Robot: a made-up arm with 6 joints.
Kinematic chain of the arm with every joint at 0, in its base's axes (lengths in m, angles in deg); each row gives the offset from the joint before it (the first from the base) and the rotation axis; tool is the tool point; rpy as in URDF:
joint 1: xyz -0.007 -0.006 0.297 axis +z
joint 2: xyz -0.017 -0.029 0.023 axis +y
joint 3: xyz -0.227 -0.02 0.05 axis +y
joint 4: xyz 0.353 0.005 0.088 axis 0.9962 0 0.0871
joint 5: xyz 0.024 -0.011 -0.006 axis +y
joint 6: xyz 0.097 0.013 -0.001 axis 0.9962 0 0.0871
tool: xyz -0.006 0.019 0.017 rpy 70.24 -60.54 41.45
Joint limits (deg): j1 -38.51..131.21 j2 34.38..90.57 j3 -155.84..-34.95 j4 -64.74..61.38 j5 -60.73..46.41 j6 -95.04..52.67
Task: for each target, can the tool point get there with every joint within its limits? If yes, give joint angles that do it. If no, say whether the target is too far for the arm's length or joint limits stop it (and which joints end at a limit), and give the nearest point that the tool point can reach.
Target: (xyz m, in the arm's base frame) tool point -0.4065 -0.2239 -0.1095
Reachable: no: joint limits stop it (at a limit: joint 1, joint 2, joint 3, joint 5, joint 6) | nearest point -0.2263 0.2000 0.2141 | short by 0.563 m
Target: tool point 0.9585 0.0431 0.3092
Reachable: no: too far | nearest point 0.4985 0.0197 0.4265 | short by 0.475 m
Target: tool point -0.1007 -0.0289 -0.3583
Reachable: no: joint limits stop it (at a limit: joint 1, joint 2, joint 3, joint 6) | nearest point -0.1718 0.2195 0.1928 | short by 0.609 m
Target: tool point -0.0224 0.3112 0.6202
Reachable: yes | joints 97.82 46.03 -52.68 -1.37 32.78 11.08
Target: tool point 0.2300 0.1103 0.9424
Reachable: yes | joints 27.79 81.41 -122.80 -20.59 -27.39 -27.78
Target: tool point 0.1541 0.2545 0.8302
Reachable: yes | joints 62.00 69.38 -87.06 -15.25 -45.17 37.96
